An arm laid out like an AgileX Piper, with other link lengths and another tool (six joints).
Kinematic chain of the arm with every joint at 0, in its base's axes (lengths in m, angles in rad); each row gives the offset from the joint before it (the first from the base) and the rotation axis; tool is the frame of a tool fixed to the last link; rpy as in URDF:
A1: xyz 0 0 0.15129 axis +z
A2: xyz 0 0 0 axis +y
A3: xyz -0.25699 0 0.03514 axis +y
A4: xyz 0.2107 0 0.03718 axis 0.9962 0 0.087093
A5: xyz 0 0 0 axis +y
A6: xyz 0.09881 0 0.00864 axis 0.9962 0 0.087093
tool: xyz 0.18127 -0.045 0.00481 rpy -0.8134 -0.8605 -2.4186
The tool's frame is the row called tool.
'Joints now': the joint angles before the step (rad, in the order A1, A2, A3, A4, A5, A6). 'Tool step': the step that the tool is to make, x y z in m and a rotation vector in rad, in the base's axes. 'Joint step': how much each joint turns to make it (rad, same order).
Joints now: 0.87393 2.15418 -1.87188 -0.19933 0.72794 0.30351
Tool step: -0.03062 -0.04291 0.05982 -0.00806 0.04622 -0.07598
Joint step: 0.00000 -0.18463 0.00005 0.01224 0.23019 0.03870
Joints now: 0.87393 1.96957 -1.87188 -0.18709 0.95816 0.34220
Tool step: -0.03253 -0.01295 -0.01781 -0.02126 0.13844 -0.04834
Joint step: 0.00000 -0.00617 0.00001 0.07412 0.11715 0.03581
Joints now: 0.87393 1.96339 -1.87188 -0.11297 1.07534 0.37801
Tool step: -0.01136 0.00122 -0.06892 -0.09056 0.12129 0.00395
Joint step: 0.00000 0.14852 0.00001 0.03797 -0.00184 -0.00742
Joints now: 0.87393 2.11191 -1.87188 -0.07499 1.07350 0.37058
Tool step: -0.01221 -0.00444 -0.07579 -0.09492 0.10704 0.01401
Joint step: 0.00000 0.17267 -0.00003 0.02662 -0.03222 -0.01912
